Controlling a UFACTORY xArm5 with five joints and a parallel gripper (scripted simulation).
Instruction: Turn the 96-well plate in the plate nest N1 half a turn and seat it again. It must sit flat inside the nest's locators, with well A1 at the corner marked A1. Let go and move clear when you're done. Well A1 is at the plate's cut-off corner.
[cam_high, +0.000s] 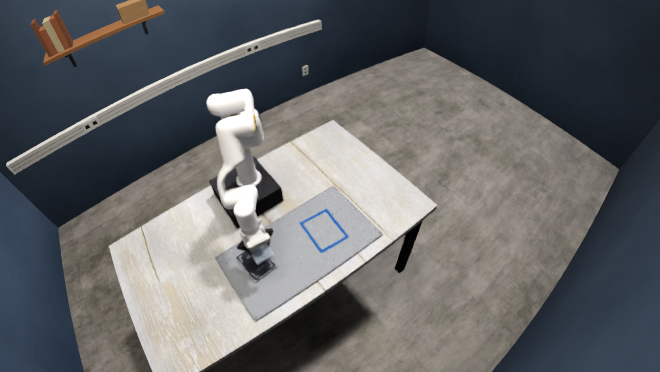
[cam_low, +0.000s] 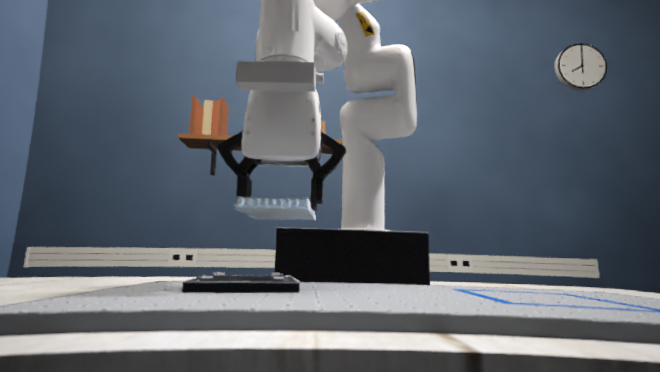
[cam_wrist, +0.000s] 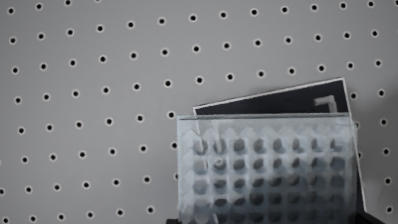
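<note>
Right now the black plate nest is 10 mm behind my hand, 40 mm to the right of it and 100 mm below it. Also, from my hand: 96-well plate: 10 mm below.
</note>
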